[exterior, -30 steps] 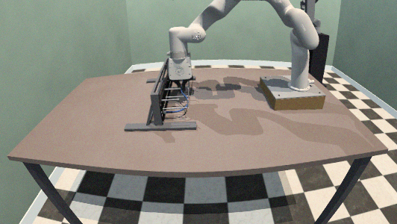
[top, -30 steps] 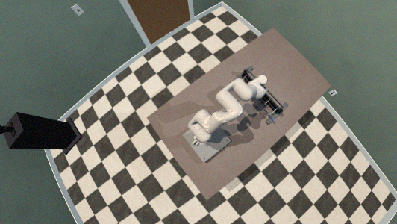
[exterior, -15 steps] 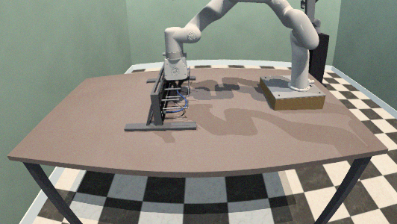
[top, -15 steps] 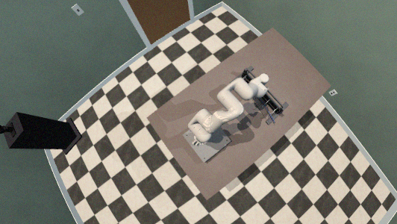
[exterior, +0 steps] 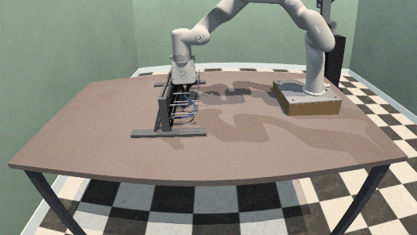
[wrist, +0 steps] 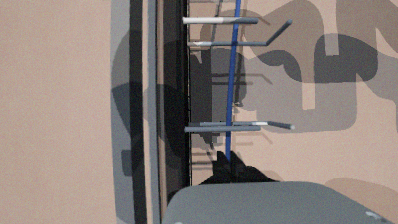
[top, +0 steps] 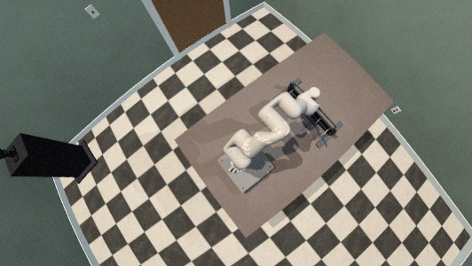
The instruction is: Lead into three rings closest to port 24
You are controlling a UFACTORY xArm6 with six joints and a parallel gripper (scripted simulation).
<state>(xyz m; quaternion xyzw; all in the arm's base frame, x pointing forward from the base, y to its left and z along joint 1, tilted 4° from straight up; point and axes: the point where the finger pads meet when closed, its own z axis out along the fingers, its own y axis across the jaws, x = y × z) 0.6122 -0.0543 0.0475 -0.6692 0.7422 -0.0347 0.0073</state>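
The rack lies 60 mm to the right of my hand, 60 mm ahead of it and 10 mm below it.
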